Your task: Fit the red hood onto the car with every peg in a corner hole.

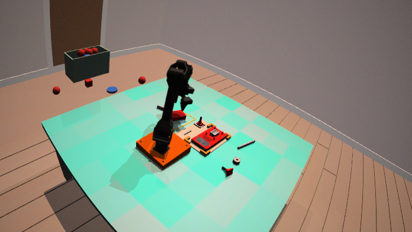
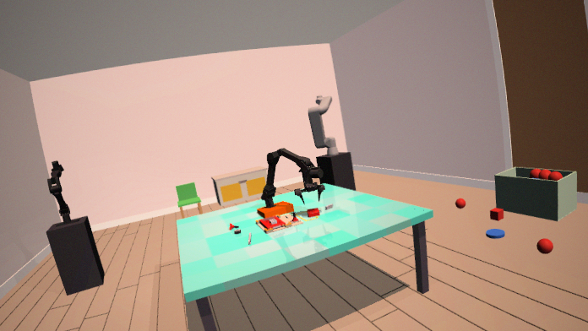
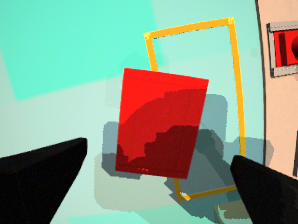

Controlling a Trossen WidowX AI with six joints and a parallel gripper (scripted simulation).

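Right now the red hood is 60 mm below my gripper tip. Also, from my gripper tip: dark rod: 50 mm ahead, 460 mm to the right, 70 mm below; then wheel: 130 mm behind, 460 mm to the right, 60 mm below; then grey engine block: 20 mm behind, 260 mm to the right, 50 mm below.
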